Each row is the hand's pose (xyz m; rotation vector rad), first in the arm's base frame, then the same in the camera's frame.
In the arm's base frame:
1: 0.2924 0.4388 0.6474 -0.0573 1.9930 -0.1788
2: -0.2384 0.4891 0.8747 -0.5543 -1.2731 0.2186
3: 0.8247 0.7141 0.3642 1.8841 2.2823 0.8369
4: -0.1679 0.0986 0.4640 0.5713 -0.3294 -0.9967
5: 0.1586 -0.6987 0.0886 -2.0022 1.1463 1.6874
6: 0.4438 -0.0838 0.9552 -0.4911 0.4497 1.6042
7: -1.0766 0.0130 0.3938 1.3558 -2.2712 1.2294
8: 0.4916 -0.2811 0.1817 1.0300 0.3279 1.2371
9: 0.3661 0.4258 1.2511 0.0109 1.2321 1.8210
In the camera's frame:
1: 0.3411 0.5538 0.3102 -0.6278 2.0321 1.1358
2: 0.1373 0.0478 0.5061 0.6573 -1.1148 0.6247
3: 0.3053 1.2150 0.2808 -0.5683 -2.0505 -0.9411
4: 0.2115 0.0967 -0.0580 0.9991 0.5584 -0.2220
5: 0.7082 0.1799 -0.8515 -1.9340 -0.4401 2.4245
6: 0.9252 0.3535 0.2130 0.1065 -0.1346 2.6265
7: -0.2691 -0.6720 -0.1847 -2.4221 1.5856 -0.2590
8: 0.6700 0.5953 -0.5052 1.7401 0.7561 2.1088
9: 0.7093 0.3893 0.7656 -0.0982 -0.7952 -2.9654

